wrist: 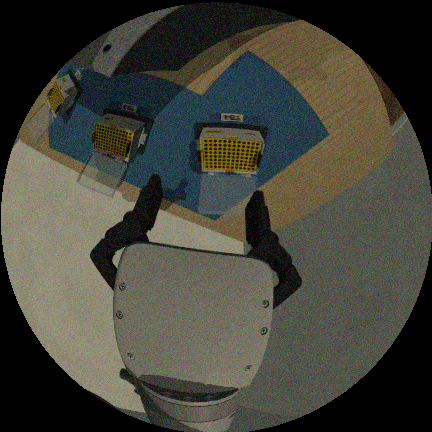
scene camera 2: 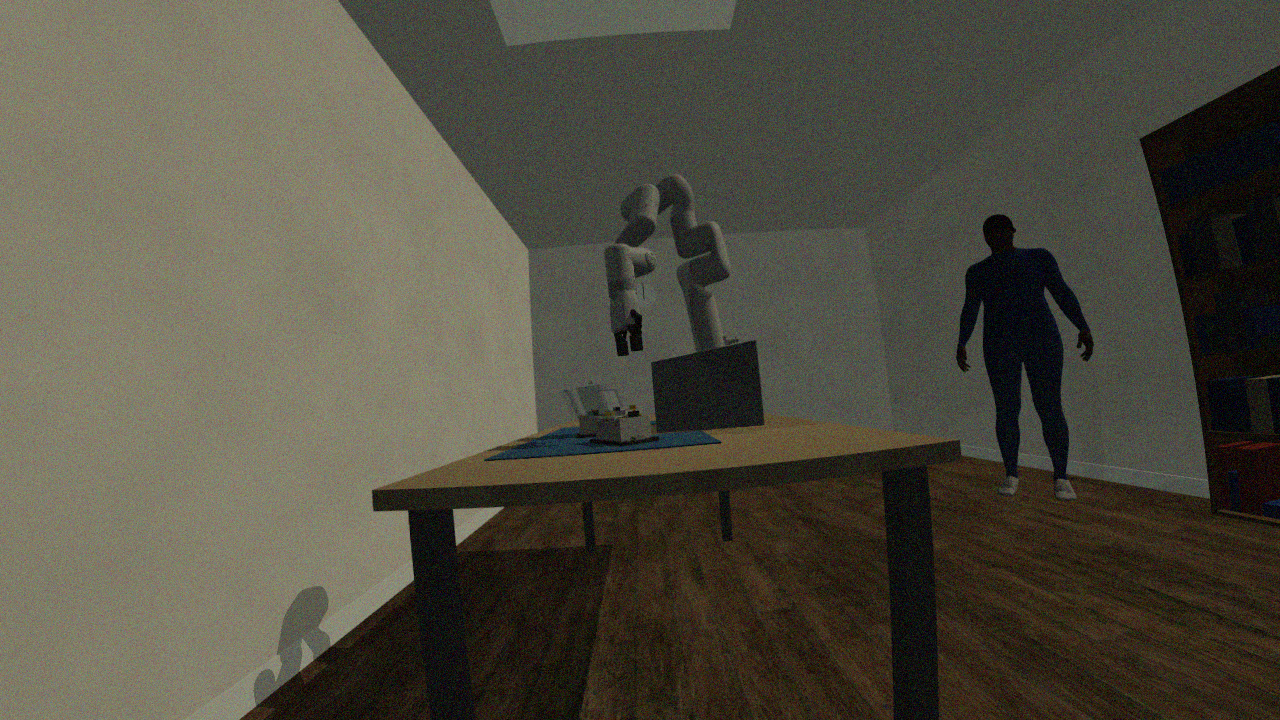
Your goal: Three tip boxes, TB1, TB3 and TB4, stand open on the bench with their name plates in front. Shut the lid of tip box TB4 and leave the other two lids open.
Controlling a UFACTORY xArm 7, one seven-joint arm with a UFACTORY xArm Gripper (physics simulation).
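Frame: origin at the arm's base, x up, y ahead, z left, level; centimetres.
Where they show: gripper, between the fingertips: [wrist: 205, 190] [scene camera 2: 630, 353]; arm's base, origin of its link: [scene camera 2: 711, 353].
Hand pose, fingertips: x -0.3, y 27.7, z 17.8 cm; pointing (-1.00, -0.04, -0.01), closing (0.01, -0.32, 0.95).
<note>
Things, the pixels of their top centre, and the offset from my fingertips. Level surfaces: height alone.
- Tip box TB4, centre of its top: [wrist: 231, 151] [scene camera 2: 625, 414] dx -15.7, dy +2.8, dz +5.0 cm
- second tip box, centre of its top: [wrist: 106, 143] dx -14.9, dy +10.9, dz -20.9 cm
- blue mat, height of its surface: dx -22.3 cm
- wooden bench, height of its surface: dx -22.6 cm
Tip box TB4 [wrist: 231, 153] [scene camera 2: 623, 428] shows its yellow tip grid, with its name plate [wrist: 232, 117] in front. Its clear lid [wrist: 228, 194] stands open on the side away from the plate. A second tip box [wrist: 118, 137] is left of it with its clear lid [wrist: 102, 173] open. A third tip box [wrist: 62, 95] is at the far left, its clear lid [wrist: 40, 122] also open. Their plates are too small to read surely. My gripper [wrist: 205, 190] [scene camera 2: 629, 350] is open and empty, high above the bench, its fingers toward TB4's lid side in the wrist view.
The boxes stand on a blue mat [scene camera 2: 689, 437] [wrist: 292, 117] on the wooden bench [scene camera 2: 823, 438] [wrist: 340, 65]. A dark block [scene camera 2: 707, 386] stands under the arm's base. A wall [scene camera 2: 268, 268] runs along the bench's left side. A person [scene camera 2: 1020, 308] stands off to the right.
</note>
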